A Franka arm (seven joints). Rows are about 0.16 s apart.
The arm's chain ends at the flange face. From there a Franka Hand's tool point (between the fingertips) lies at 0.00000 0.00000 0.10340 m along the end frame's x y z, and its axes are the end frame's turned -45 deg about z.
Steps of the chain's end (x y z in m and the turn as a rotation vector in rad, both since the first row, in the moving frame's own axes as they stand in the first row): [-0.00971, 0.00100, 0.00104, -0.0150, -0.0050, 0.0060]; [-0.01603, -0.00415, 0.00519, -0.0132, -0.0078, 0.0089]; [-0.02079, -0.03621, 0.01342, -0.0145, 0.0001, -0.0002]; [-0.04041, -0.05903, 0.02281, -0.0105, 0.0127, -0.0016]
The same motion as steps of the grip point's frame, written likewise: [-0.00904, -0.00543, 0.00103, -0.0071, -0.0141, 0.0060]; [-0.00994, -0.01388, 0.00518, -0.0038, -0.0148, 0.0089]; [0.00985, -0.03924, 0.01341, -0.0103, -0.0102, -0.0002]; [0.01333, -0.06862, 0.02280, -0.0164, 0.0016, -0.0016]
